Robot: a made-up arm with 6 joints. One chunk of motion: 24 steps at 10 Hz.
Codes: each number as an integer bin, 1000 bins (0 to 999) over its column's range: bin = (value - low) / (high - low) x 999, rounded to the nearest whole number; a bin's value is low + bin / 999 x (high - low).
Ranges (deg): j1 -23..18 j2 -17..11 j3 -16..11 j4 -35..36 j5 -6..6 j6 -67..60
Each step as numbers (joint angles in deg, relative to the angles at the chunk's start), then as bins.
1 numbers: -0.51 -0.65 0.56 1.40 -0.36 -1.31
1 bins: 548 583 613 512 470 517
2 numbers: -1.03 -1.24 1.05 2.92 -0.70 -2.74
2 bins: 535 562 631 534 441 505
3 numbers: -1.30 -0.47 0.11 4.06 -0.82 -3.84
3 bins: 529 590 596 550 431 497
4 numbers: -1.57 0.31 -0.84 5.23 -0.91 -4.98
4 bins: 522 618 561 566 424 488
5 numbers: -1.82 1.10 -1.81 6.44 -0.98 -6.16
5 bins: 516 646 525 583 418 479
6 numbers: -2.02 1.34 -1.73 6.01 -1.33 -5.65
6 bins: 511 654 528 577 389 483
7 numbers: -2.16 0.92 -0.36 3.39 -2.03 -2.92
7 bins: 508 639 579 540 331 504
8 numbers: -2.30 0.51 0.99 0.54 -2.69 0.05
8 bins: 504 625 629 500 276 527
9 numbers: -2.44 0.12 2.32 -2.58 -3.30 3.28
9 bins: 501 611 678 456 225 553
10 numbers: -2.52 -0.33 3.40 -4.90 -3.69 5.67
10 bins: 499 595 718 424 192 572
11 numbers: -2.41 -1.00 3.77 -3.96 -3.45 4.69
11 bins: 502 571 731 437 212 564
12 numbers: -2.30 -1.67 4.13 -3.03 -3.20 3.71
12 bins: 504 547 745 450 233 556
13 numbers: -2.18 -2.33 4.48 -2.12 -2.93 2.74
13 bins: 507 523 758 463 256 549
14 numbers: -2.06 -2.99 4.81 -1.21 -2.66 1.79
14 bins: 510 500 770 475 278 541
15 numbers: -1.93 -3.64 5.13 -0.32 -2.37 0.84
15 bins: 513 477 782 488 302 534
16 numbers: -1.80 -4.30 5.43 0.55 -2.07 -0.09
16 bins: 517 453 793 500 327 526
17 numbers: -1.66 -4.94 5.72 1.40 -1.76 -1.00
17 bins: 520 430 804 512 353 519
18 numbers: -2.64 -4.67 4.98 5.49 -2.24 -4.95
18 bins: 496 440 776 570 313 488
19 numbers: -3.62 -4.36 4.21 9.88 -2.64 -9.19
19 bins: 472 451 748 631 280 455
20 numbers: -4.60 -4.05 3.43 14.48 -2.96 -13.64
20 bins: 448 462 719 696 253 420
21 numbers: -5.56 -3.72 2.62 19.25 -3.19 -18.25
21 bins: 425 474 689 763 234 383
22 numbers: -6.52 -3.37 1.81 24.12 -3.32 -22.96
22 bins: 402 486 659 832 223 346
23 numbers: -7.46 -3.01 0.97 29.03 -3.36 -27.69
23 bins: 379 499 628 901 220 309
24 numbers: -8.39 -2.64 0.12 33.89 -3.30 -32.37
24 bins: 356 512 596 969 225 272
